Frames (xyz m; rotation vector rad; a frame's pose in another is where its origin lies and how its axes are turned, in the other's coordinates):
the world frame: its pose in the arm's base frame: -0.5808 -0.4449 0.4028 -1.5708 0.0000 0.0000
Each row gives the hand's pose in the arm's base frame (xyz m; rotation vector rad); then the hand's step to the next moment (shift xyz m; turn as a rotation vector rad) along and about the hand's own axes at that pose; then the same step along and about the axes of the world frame.
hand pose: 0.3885 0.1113 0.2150 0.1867 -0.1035 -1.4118
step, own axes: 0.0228 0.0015 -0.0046 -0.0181 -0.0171 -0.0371
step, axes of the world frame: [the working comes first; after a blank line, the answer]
step, axes of the arm's base frame: 0.0059 -0.0220 -0.0051 -0.0127 0.0179 -0.0389

0.0059 0.0051 -0.0220 -0.0127 0.0389 0.0179
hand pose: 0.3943 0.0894 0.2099 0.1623 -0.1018 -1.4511
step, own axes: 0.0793 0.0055 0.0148 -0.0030 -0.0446 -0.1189
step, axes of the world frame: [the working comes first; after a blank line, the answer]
step, axes of the arm's base frame: 0.0123 -0.0788 0.0132 -0.0241 0.0038 -0.1247

0.0123 -0.0132 -0.0788 -0.0241 0.1247 0.0038
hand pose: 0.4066 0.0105 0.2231 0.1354 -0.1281 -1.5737
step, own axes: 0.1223 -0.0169 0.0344 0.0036 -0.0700 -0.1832
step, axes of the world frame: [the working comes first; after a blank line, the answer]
step, axes of the arm's base frame: -0.0232 -0.1223 0.0305 -0.0385 -0.0023 -0.1923

-0.0232 -0.0305 -0.1223 -0.0385 0.1923 -0.0023
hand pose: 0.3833 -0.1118 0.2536 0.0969 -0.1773 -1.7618
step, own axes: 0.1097 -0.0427 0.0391 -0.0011 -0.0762 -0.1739
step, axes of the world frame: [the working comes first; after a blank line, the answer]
step, axes of the arm's base frame: -0.0693 -0.0968 0.0347 -0.0451 0.0041 -0.1844

-0.0693 -0.0347 -0.0968 -0.0451 0.1844 0.0041
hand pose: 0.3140 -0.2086 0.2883 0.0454 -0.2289 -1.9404
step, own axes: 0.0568 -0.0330 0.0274 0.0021 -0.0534 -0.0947
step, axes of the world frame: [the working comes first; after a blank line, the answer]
step, axes of the arm's base frame: -0.0553 -0.0370 0.0252 -0.0365 0.0039 -0.1024

-0.0553 -0.0252 -0.0370 -0.0365 0.1024 0.0039
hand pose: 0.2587 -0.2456 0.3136 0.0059 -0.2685 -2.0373
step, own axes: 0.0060 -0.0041 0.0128 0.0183 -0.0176 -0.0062
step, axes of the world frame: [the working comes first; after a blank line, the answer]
step, axes of the arm's base frame: -0.0079 -0.0011 0.0124 -0.0232 -0.0095 -0.0074

-0.0079 -0.0124 -0.0011 -0.0232 0.0074 -0.0095
